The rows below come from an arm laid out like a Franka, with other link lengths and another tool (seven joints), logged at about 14 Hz.
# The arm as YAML. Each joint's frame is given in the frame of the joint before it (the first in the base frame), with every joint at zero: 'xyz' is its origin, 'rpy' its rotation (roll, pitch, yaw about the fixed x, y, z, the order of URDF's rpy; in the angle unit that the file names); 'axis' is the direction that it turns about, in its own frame. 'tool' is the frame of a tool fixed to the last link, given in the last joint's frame.
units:
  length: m
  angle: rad
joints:
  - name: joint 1
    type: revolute
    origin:
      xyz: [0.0, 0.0, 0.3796]
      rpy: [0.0, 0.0, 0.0]
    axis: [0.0, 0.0, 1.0]
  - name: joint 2
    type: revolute
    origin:
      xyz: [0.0, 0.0, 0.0]
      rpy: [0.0, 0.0, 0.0]
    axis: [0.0, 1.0, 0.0]
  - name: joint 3
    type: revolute
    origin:
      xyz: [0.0, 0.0, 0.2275]
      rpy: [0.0, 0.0, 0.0]
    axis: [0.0, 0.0, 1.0]
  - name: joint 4
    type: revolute
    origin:
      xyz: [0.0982, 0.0, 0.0]
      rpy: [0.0, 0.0, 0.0]
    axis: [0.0, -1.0, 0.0]
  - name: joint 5
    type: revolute
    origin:
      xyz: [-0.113, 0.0, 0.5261]
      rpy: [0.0, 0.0, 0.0]
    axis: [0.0, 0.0, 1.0]
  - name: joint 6
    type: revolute
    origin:
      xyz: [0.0, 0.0, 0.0]
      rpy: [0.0, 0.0, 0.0]
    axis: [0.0, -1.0, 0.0]
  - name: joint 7
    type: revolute
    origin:
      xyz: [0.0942, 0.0, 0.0]
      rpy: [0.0, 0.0, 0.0]
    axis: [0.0, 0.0, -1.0]
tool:
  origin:
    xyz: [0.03, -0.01, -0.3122]
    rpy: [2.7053, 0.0, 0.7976]
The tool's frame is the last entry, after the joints.
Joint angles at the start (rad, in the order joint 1, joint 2, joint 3, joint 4, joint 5, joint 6, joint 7): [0.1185, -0.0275, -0.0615, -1.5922, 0.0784, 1.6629, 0.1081]
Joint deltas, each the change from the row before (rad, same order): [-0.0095, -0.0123, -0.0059, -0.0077, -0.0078, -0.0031, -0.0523]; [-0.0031, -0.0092, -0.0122, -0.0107, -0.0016, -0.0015, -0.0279]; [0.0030, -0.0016, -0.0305, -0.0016, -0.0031, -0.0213, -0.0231]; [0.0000, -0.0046, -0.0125, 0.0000, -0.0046, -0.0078, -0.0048]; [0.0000, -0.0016, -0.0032, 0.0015, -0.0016, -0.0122, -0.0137]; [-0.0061, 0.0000, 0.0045, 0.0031, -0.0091, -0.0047, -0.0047]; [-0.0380, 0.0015, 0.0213, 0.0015, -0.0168, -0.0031, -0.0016]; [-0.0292, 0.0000, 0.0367, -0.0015, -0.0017, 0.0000, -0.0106]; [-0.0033, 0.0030, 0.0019, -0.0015, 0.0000, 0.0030, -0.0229]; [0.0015, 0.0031, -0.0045, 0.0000, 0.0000, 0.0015, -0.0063]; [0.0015, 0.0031, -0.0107, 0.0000, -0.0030, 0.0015, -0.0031]
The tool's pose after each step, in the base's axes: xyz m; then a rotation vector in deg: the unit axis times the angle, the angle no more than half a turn. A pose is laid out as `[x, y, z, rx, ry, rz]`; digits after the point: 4 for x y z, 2 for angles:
[0.7669, 0.0414, 0.4310, 146.28, 57.85, 22.64]
[0.7649, 0.0299, 0.4306, 145.85, 58.81, 22.66]
[0.7589, 0.0088, 0.4275, 146.24, 58.97, 21.09]
[0.7565, -0.0019, 0.4297, 146.30, 58.48, 20.64]
[0.7531, -0.0042, 0.4301, 146.12, 59.48, 20.16]
[0.7522, -0.0080, 0.4315, 145.59, 59.70, 19.77]
[0.7512, -0.0256, 0.4309, 145.13, 58.55, 18.67]
[0.7512, -0.0201, 0.4301, 144.48, 59.88, 18.74]
[0.7522, -0.0205, 0.4273, 143.87, 61.47, 18.98]
[0.7528, -0.0226, 0.4252, 143.81, 61.74, 18.92]
[0.7531, -0.0304, 0.4230, 143.87, 61.30, 18.61]

